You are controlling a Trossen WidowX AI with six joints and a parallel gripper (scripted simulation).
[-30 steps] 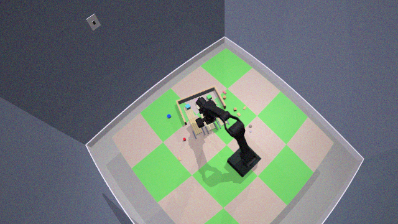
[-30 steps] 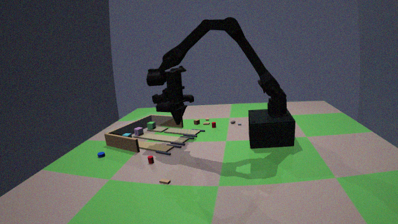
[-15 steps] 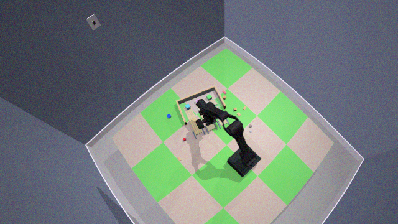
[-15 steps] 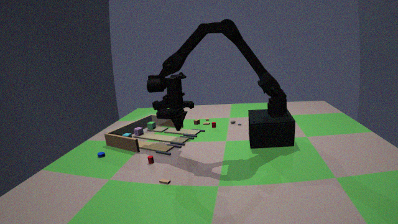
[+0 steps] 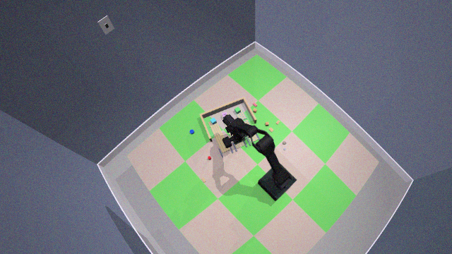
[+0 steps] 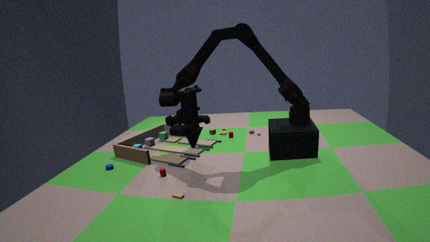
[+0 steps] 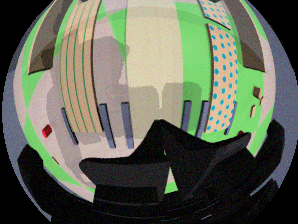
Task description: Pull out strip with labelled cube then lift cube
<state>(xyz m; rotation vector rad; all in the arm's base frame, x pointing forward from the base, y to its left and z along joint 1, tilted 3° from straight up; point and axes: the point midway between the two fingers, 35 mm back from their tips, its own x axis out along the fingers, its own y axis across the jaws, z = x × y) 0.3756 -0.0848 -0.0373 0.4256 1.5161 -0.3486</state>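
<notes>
Right now my gripper tip is 90 mm short of the strip, 50 mm to the left of it and 20 mm above it. From my gripper tip the other things lie so: blue cylinder 300 mm ahead, 120 mm to the left, 10 mm below; then purple labelled cube 190 mm ahead, 100 mm to the right.
</notes>
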